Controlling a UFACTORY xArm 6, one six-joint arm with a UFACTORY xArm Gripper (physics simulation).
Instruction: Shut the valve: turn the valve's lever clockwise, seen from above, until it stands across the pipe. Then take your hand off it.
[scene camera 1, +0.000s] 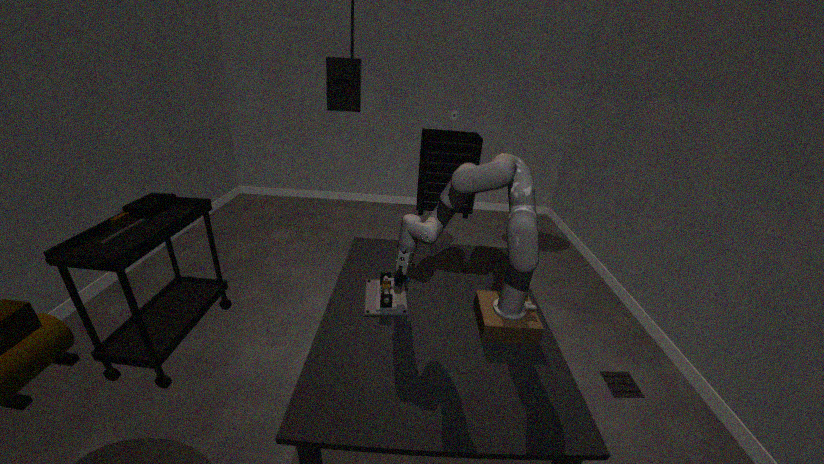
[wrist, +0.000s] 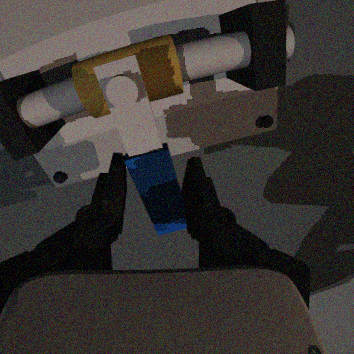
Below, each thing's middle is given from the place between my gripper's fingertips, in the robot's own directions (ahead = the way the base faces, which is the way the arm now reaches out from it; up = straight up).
My hand is 7 cm above the pale mounting plate (scene camera 1: 370, 300), 6 cm short of it and 1 cm to the right of it.
